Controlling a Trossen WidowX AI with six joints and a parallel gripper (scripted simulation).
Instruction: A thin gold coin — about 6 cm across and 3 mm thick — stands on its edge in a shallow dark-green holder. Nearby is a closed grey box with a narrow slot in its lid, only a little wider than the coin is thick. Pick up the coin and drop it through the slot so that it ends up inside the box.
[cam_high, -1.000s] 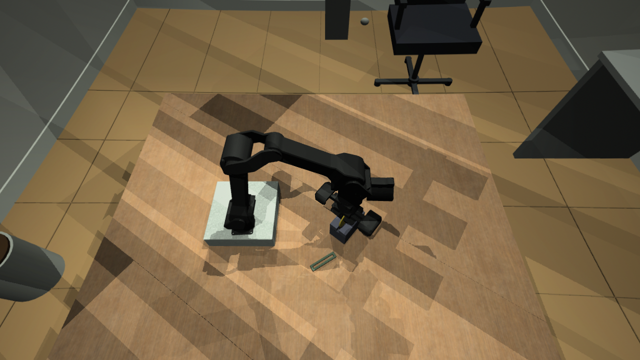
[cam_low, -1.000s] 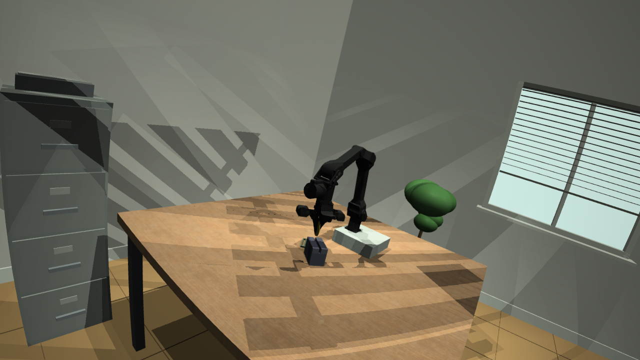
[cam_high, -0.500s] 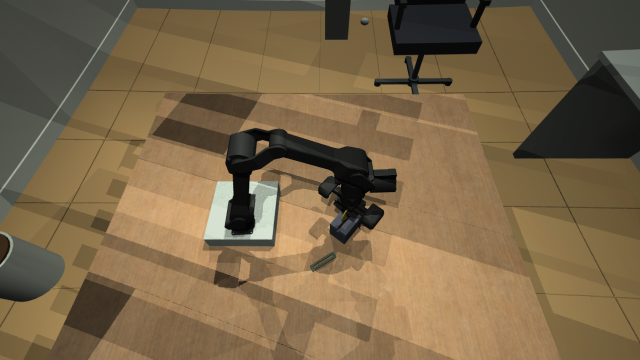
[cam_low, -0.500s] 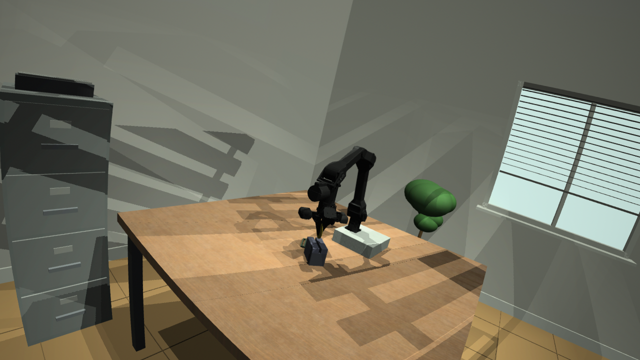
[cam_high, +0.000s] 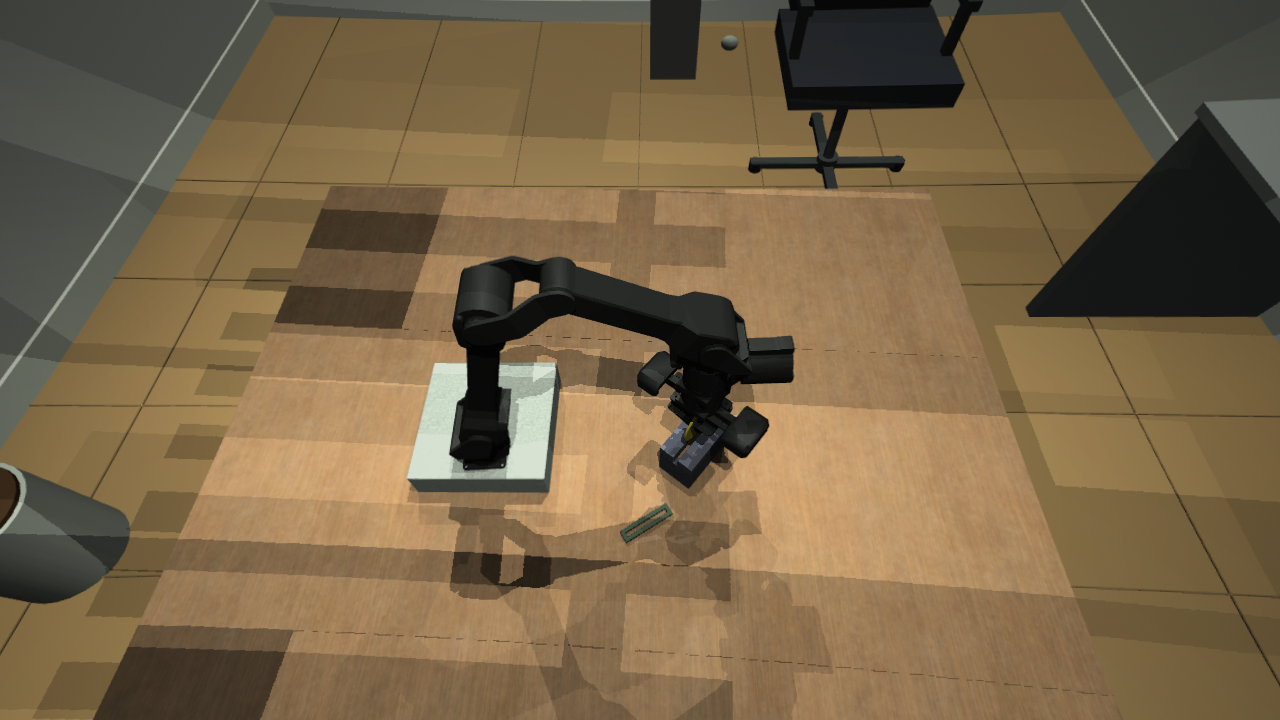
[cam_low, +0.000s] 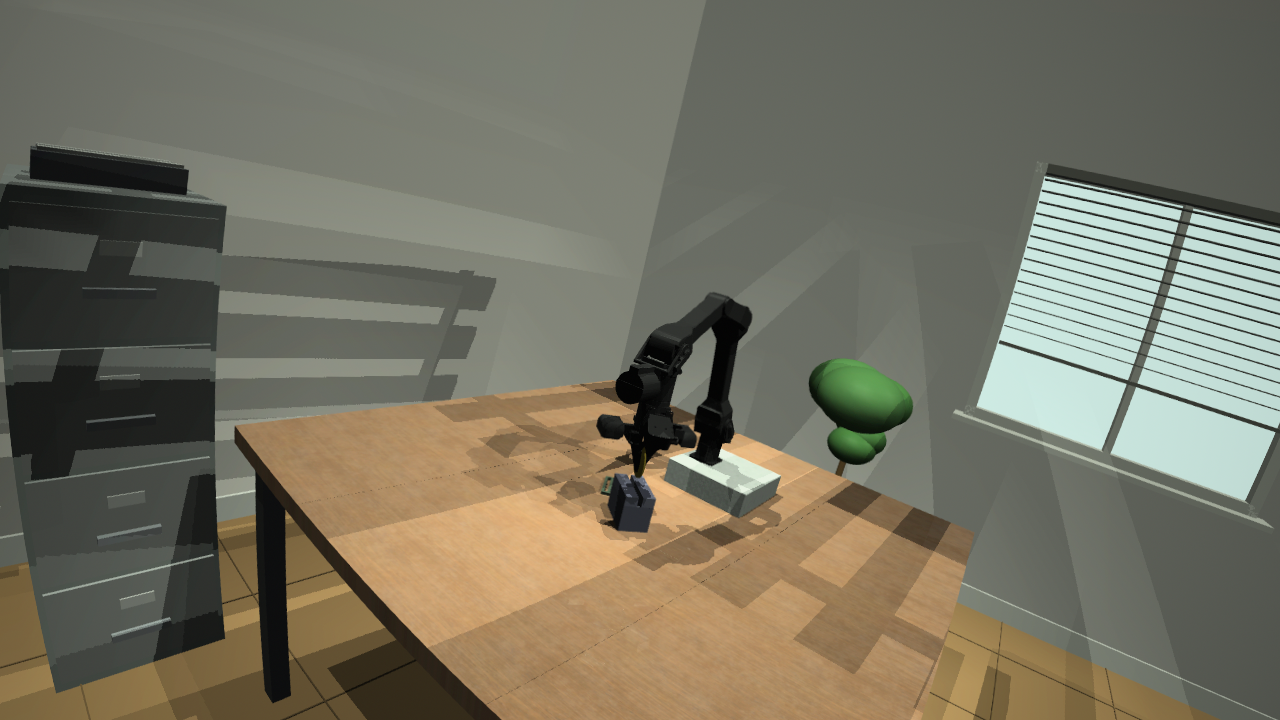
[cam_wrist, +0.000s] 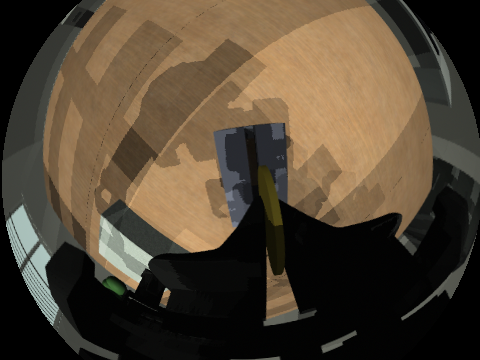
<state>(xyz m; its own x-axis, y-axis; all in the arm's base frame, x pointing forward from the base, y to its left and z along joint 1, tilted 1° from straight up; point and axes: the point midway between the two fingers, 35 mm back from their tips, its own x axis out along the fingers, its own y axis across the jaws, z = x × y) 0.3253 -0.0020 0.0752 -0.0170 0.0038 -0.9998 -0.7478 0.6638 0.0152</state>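
My gripper tip is 20 mm below the gold coin.
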